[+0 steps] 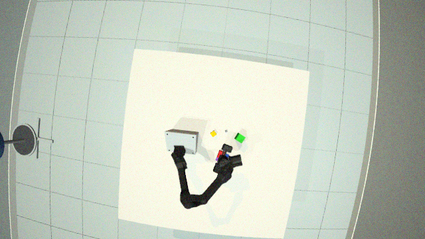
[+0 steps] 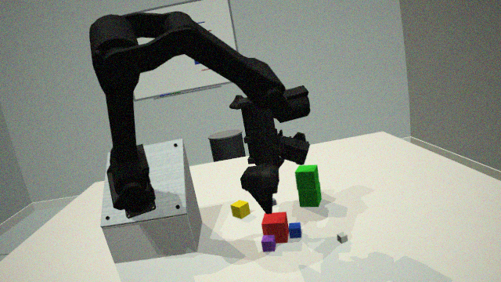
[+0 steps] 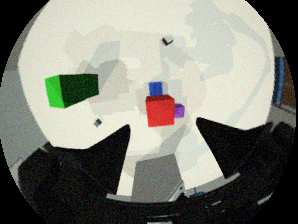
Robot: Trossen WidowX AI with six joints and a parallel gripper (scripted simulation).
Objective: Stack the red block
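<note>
My gripper tip is 60 mm above the red block. Also, from my gripper tip: purple cube (30 mm behind, 30 mm to the right, 70 mm below); yellow cube (50 mm behind, 140 mm to the left, 70 mm below); blue cube (40 mm ahead, 10 mm to the right, 70 mm below).
</note>
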